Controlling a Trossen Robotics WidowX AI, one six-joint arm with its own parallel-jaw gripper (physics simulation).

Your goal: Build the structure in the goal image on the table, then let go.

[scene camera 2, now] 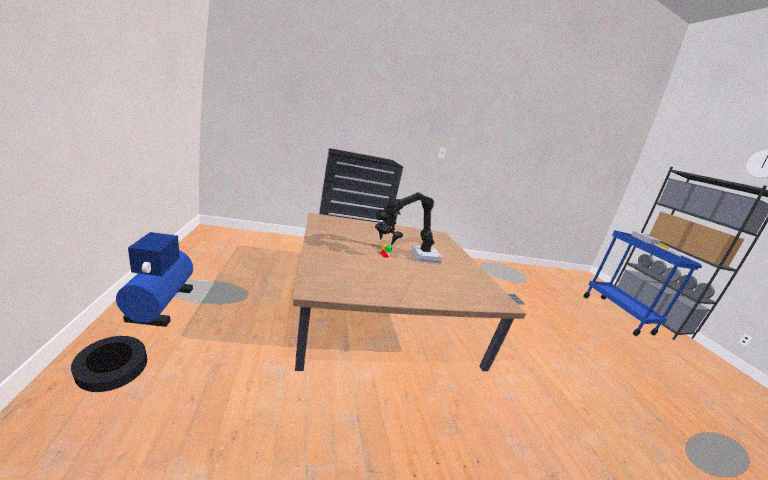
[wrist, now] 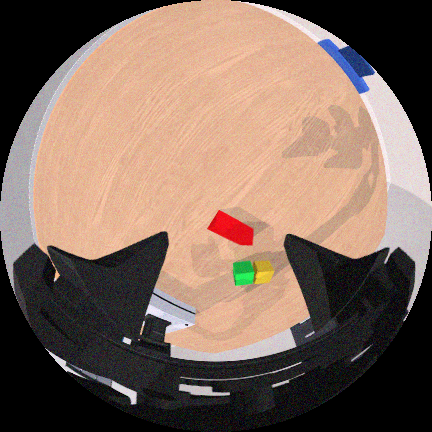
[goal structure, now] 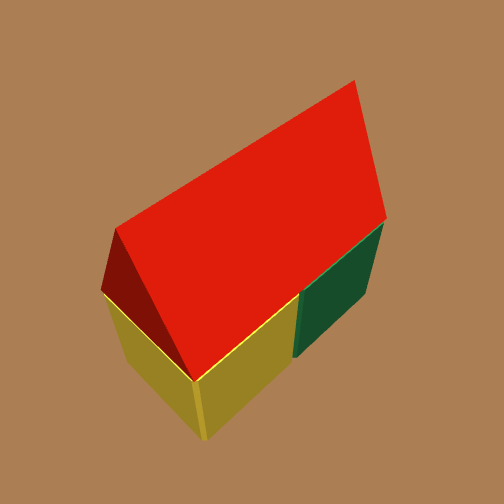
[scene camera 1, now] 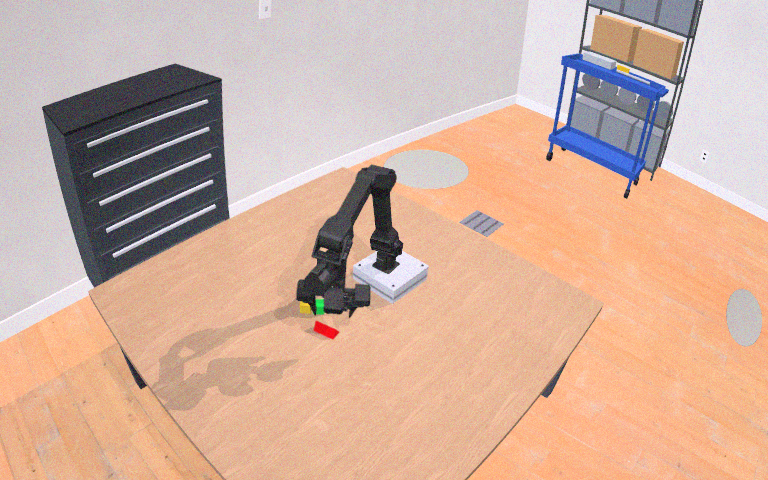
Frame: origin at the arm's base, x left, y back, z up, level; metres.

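Seen in the pictures: gripper, between the fingertips: (scene camera 2: 386, 242) (wrist: 228, 239) (scene camera 1: 332, 315); arm's base, origin of its link: (scene camera 2: 425, 250) (wrist: 155, 320) (scene camera 1: 385, 265).
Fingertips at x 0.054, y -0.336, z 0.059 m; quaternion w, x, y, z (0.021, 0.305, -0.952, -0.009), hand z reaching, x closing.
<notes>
Pixels of each thing's top centre, then the offset from my fingertips to it. Level surfaces: height alone.
- long red block, centre of its top: (wrist: 231, 240) (scene camera 1: 327, 323) (scene camera 2: 385, 251) dx -0.047, dy +0.034, dz -0.085 m
- green block, centre of its top: (wrist: 244, 279) (scene camera 1: 318, 302) (scene camera 2: 389, 246) dx -0.120, dy +0.083, dz -0.081 m
- yellow block, centre of its top: (wrist: 263, 277) (scene camera 1: 305, 301) (scene camera 2: 385, 244) dx -0.152, dy +0.062, dz -0.081 m
- table, height of its surface: dz -0.114 m
A long red block (scene camera 1: 326, 330) (scene camera 2: 384, 254) (wrist: 231, 228) rests on the table, set at an angle and apart from the other blocks. A green block (scene camera 1: 320, 306) (scene camera 2: 387, 248) (wrist: 243, 273) and a yellow block (scene camera 1: 304, 307) (scene camera 2: 384, 246) (wrist: 263, 272) stand side by side on the table, touching or nearly so. The arm partly covers the yellow block in scene camera 1. My gripper (scene camera 1: 333, 314) (scene camera 2: 387, 240) (wrist: 228, 239) is open and empty, above the blocks. In the wrist view its fingers are spread to either side of them.
The arm's pale base plate (scene camera 1: 390, 275) (scene camera 2: 426, 254) is on the table (scene camera 1: 396, 396) (scene camera 2: 396, 288), close to the blocks. A dark drawer cabinet (scene camera 1: 152, 164) (scene camera 2: 362, 183) stands beyond the table. A blue cart (scene camera 1: 594, 152) (scene camera 2: 628, 302) stands off on the floor.
</notes>
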